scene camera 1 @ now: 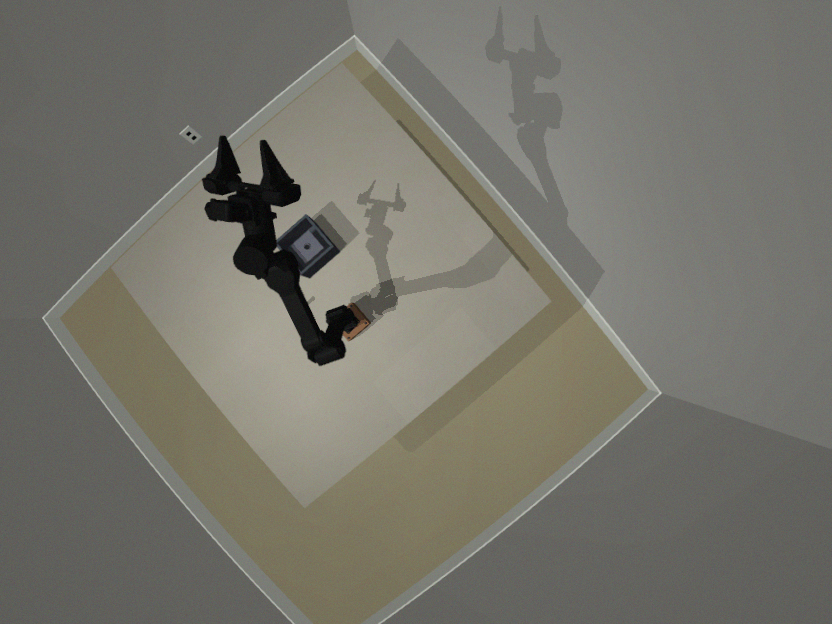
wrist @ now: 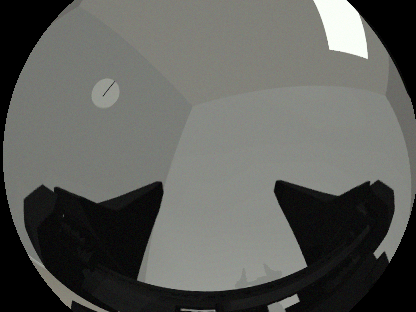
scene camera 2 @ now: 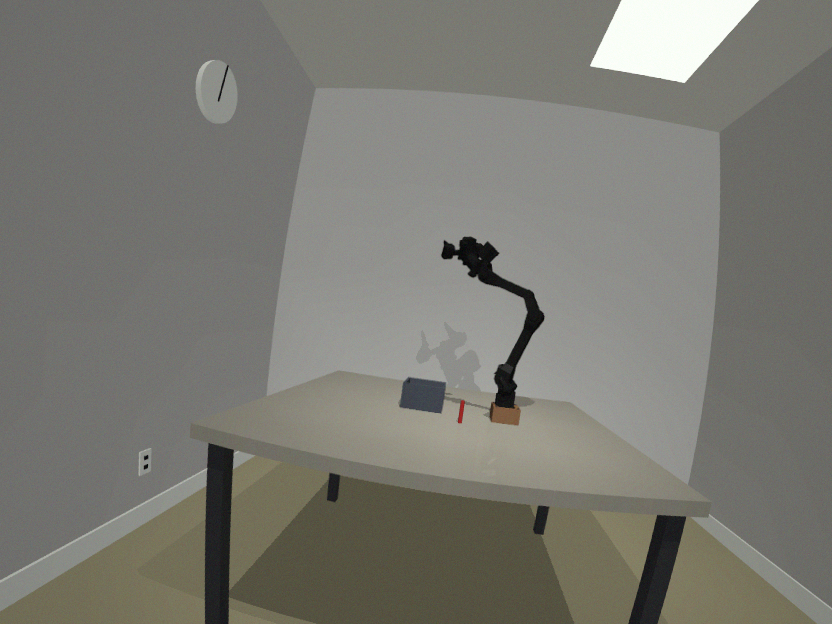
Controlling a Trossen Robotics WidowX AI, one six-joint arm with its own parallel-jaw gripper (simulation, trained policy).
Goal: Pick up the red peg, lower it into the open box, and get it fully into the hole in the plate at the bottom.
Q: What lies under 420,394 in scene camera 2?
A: A dark grey box.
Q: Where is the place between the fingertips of the gripper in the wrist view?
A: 221,188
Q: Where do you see a dark grey box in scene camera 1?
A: At 305,224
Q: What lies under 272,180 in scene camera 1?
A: The gripper.
